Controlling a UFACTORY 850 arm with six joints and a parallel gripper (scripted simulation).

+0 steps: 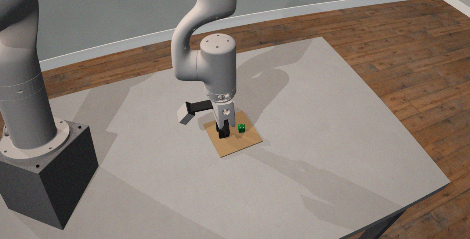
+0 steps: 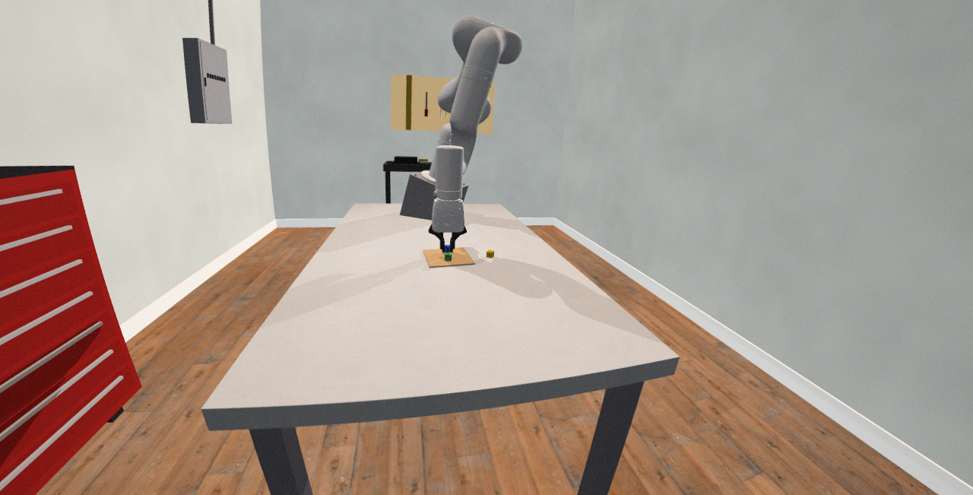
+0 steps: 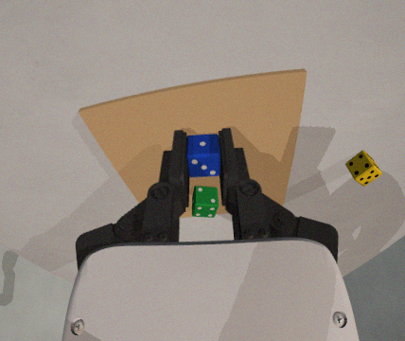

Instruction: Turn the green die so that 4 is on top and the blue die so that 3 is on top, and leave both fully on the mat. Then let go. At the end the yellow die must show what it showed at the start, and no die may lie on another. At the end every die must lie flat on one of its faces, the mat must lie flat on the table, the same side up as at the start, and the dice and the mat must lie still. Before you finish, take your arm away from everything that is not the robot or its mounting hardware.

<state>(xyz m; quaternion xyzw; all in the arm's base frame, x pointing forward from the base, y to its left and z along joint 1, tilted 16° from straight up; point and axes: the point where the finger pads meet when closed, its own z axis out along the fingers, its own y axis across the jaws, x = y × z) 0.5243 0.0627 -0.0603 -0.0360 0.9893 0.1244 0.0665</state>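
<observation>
The blue die lies 1 cm below my hand. The rest, counted from my hand: tan mat: 3 cm ahead, 3 cm below; yellow die: 2 cm ahead, 14 cm to the left, 2 cm below; green die: 6 cm ahead, 2 cm below.
</observation>
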